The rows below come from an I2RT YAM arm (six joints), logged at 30 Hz.
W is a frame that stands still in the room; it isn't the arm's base.
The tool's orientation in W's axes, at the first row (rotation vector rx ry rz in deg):
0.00 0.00 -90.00
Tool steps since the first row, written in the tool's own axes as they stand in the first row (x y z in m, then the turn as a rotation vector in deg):
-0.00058 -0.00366 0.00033 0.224 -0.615 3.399
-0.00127 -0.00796 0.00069 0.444 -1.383 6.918
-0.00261 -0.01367 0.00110 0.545 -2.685 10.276
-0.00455 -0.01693 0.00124 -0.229 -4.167 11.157
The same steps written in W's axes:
-0.00366 0.00058 0.00033 -0.615 -0.224 3.399
-0.00796 0.00127 0.00069 -1.383 -0.444 6.918
-0.01367 0.00261 0.00110 -2.685 -0.545 10.276
-0.01693 0.00455 0.00124 -4.167 0.229 11.157

